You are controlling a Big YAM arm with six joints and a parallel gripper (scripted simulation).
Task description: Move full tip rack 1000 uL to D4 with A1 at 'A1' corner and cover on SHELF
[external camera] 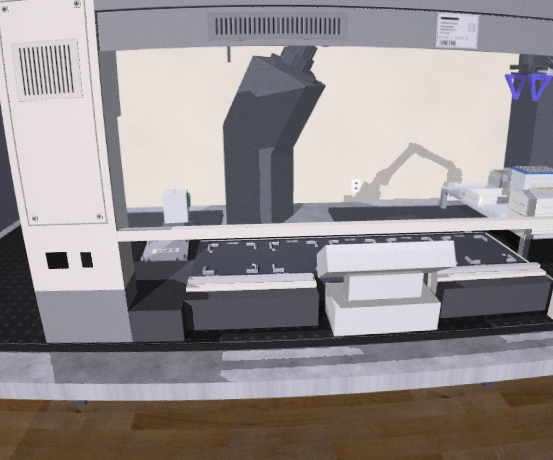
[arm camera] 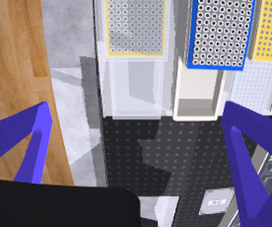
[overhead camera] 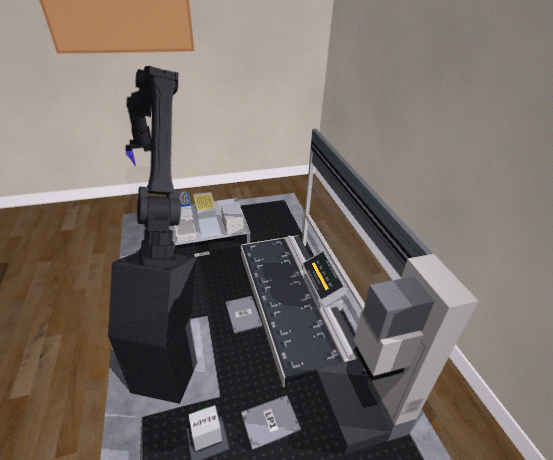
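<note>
The tip rack is 110 mm ahead of my hand, 10 mm to the right of it and 220 mm below it. From my hand the other things lie so: stacked block: 320 mm ahead, 140 mm to the right, 230 mm below; shelf: 160 mm ahead, 70 mm to the right, 290 mm below; white tray: 110 mm ahead, 140 mm to the right, 280 mm below.
</note>
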